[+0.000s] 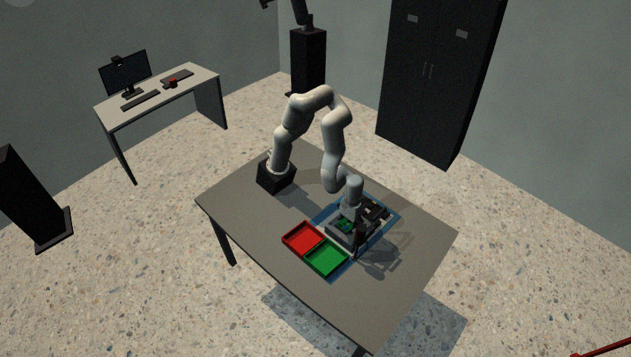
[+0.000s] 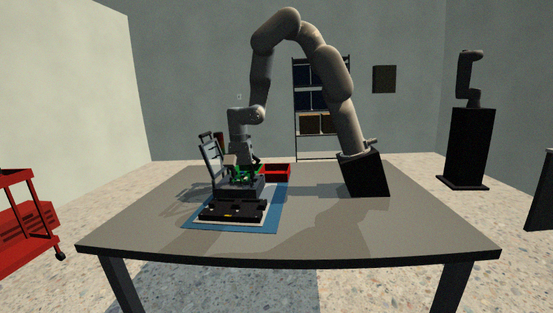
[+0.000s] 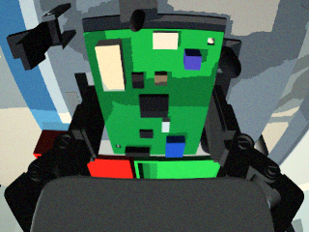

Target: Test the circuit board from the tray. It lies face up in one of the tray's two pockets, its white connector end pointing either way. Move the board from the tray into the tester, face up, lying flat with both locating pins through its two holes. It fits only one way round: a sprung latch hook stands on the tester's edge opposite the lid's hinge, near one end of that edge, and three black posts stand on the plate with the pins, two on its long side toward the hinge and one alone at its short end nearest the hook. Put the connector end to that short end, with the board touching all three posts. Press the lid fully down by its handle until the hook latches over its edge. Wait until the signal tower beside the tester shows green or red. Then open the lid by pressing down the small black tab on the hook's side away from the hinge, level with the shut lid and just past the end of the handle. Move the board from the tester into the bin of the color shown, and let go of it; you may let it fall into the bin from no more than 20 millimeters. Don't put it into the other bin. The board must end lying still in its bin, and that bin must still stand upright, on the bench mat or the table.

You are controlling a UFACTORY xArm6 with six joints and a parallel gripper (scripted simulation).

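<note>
My hand is right at the green circuit board. Also, from my hand: tester lid: 12 cm ahead, 1 cm to the left, 10 cm above; tester plate: 1 cm ahead, 1 cm to the left, 1 cm below; black latch hook: 6 cm behind, 5 cm to the left.
</note>
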